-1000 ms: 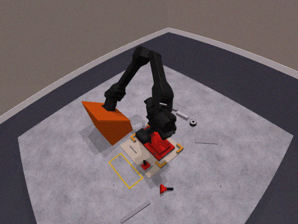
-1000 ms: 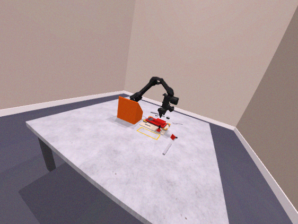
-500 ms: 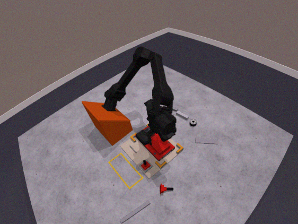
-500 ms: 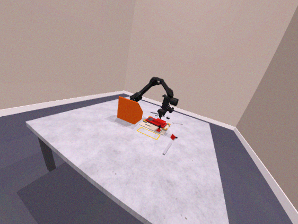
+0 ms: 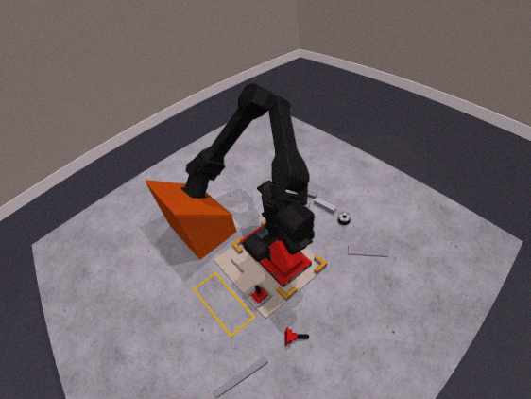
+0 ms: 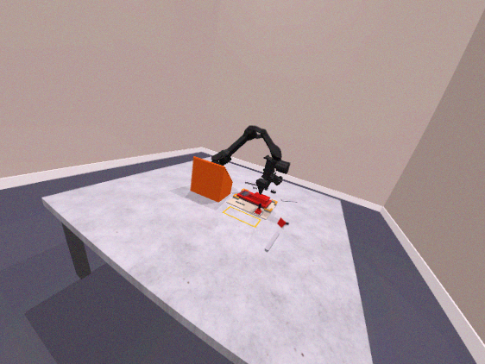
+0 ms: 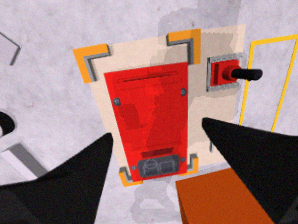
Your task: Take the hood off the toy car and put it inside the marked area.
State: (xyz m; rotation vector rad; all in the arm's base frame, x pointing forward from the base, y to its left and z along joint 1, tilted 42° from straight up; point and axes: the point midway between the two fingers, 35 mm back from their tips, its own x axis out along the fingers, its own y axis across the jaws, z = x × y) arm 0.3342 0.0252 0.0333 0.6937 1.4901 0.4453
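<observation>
Right now the red hood is 4 cm below my gripper tip. The rest, counted from my gripper tip: beige base plate 7 cm below, 3 cm behind, 2 cm to the right; then small wheel 24 cm to the left, 7 cm below, 4 cm ahead.
</observation>
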